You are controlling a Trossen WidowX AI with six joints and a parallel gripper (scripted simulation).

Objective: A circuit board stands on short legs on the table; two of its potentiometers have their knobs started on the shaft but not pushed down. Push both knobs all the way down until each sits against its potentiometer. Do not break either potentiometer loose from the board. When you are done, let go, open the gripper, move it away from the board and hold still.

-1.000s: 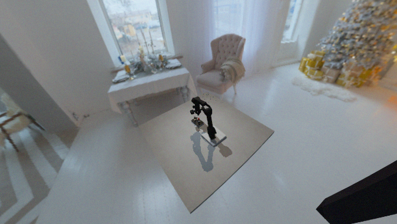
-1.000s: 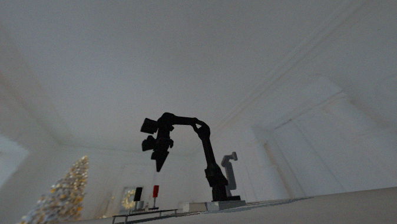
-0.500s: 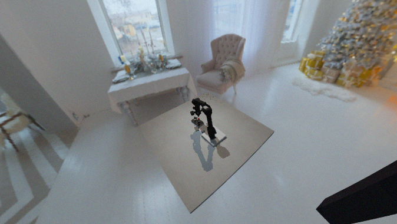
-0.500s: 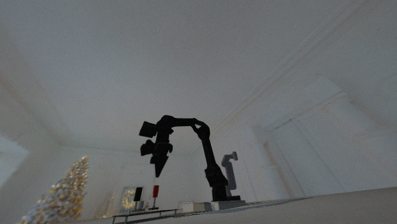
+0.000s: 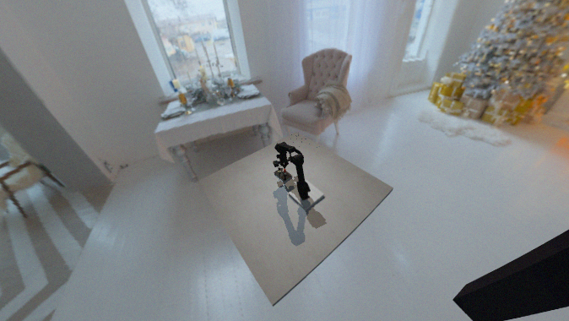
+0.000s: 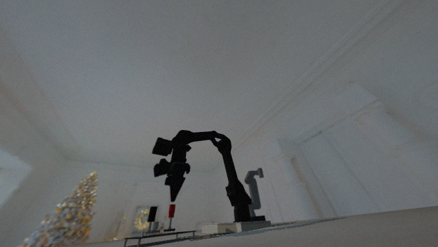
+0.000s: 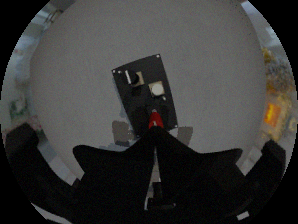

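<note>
Now: gripper tip 2 cm above the red knob. From my gripper tip the other things lie so: black knob 6 cm ahead, 3 cm to the left, 3 cm below.
</note>
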